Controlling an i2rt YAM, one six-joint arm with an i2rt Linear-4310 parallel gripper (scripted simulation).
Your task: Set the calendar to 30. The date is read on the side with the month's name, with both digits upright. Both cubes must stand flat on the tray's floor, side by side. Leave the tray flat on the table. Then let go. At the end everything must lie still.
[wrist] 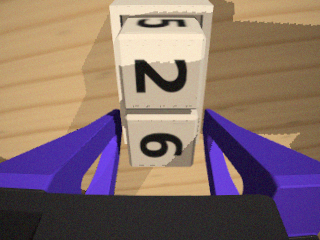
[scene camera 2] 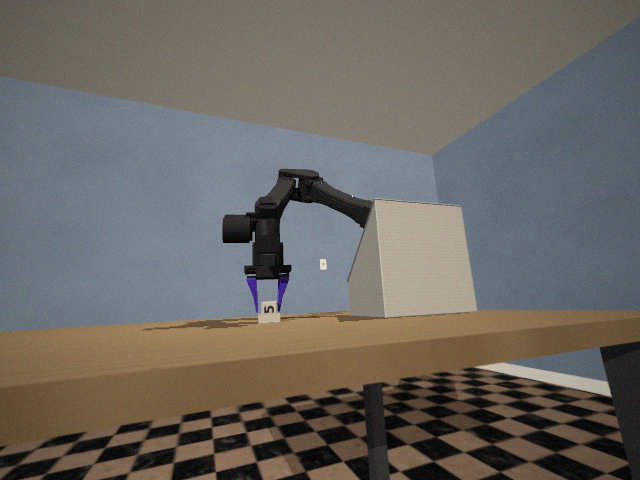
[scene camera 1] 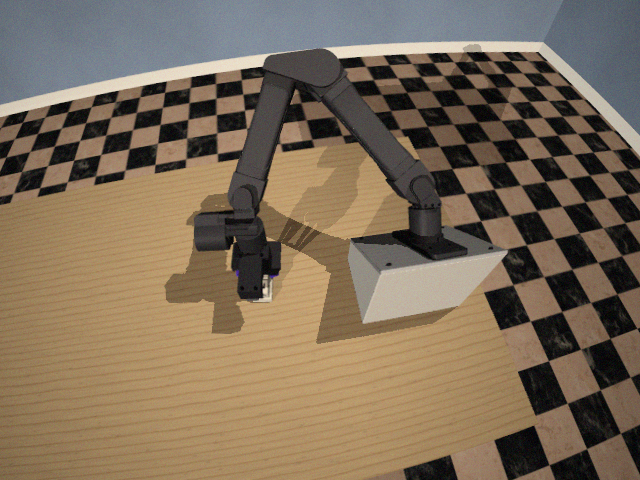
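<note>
Cube point(wrist: 161, 57). Second spot, a cube point(wrist: 155, 137). My gripper point(scene camera 2: 268, 312), visible too in the wrist view point(wrist: 162, 119).
</note>
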